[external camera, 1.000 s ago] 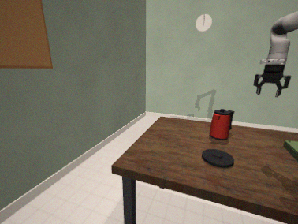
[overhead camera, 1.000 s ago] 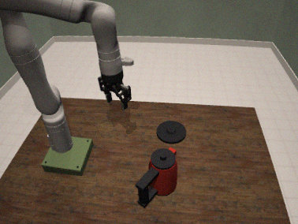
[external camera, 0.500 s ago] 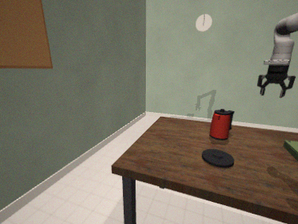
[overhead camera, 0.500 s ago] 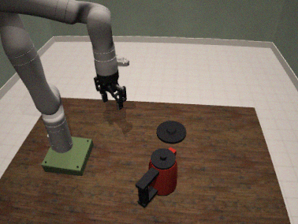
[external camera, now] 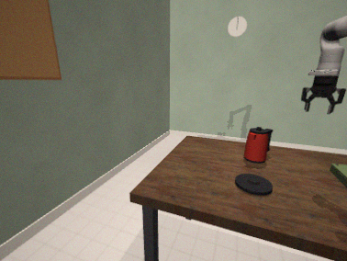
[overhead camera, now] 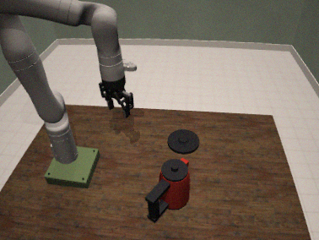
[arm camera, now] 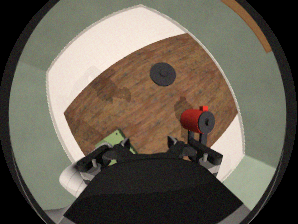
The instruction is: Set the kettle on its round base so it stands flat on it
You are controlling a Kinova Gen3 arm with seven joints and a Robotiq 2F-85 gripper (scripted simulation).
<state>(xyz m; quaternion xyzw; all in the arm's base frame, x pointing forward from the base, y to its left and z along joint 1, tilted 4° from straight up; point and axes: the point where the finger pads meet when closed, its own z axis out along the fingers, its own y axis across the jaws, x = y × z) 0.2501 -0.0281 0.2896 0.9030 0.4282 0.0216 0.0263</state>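
Right now the red kettle is 17 cm ahead of my hand, 18 cm to the right of it and 23 cm below it. The rest, counted from my hand: round base 25 cm ahead, 14 cm to the left, 31 cm below.
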